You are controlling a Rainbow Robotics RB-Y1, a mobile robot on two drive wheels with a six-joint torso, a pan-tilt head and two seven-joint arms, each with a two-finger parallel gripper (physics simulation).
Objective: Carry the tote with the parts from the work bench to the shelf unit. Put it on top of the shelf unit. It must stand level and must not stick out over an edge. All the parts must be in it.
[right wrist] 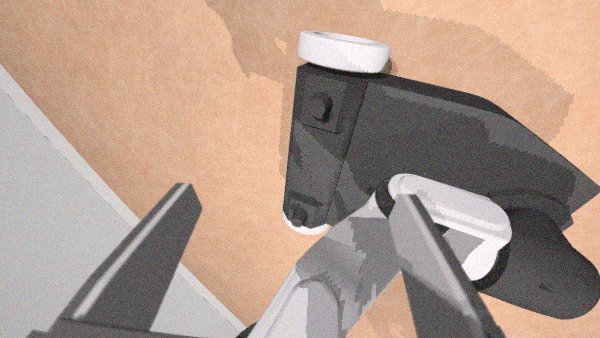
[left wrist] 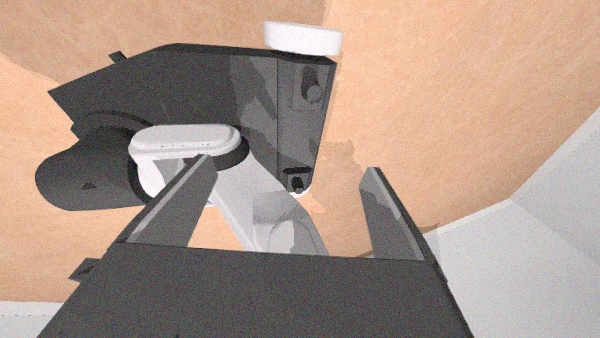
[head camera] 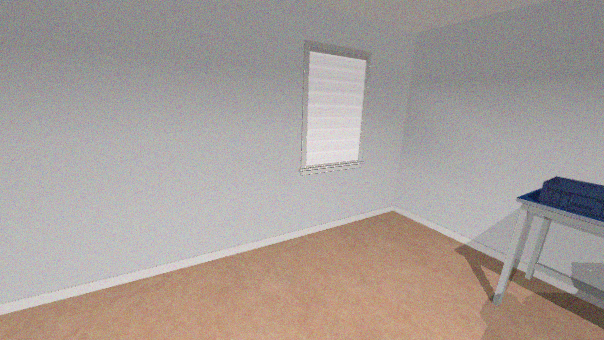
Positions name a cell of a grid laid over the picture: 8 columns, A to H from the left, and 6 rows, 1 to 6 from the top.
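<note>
Head camera: window with blind (head camera: E2). Left wrist view: my left gripper (left wrist: D4). Right wrist view: my right gripper (right wrist: D4).
</note>
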